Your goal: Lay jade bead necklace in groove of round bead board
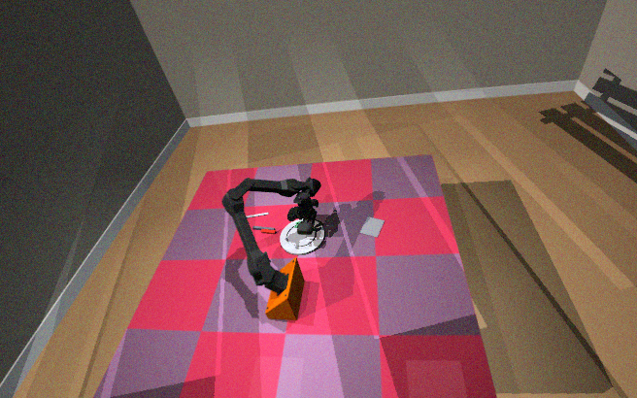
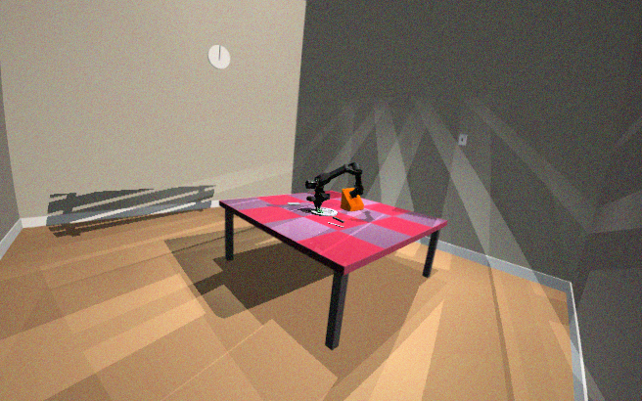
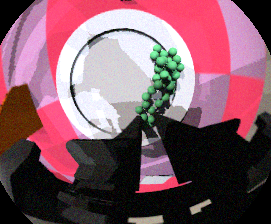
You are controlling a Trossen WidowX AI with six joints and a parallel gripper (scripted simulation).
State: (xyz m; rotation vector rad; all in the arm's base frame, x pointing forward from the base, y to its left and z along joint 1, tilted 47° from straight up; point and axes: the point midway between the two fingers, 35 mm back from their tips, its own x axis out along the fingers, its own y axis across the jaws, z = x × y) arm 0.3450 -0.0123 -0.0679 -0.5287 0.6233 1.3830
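The round white bead board is 40 mm to the left of my gripper tip, 30 mm behind it and 10 mm below it. The rest, counted from my gripper tip: red-handled tool: 220 mm to the left, 20 mm ahead, 10 mm below; flat grey pad: 270 mm to the right, 20 mm below, 10 mm ahead; thin white rod: 290 mm to the left, 130 mm ahead, 20 mm below.
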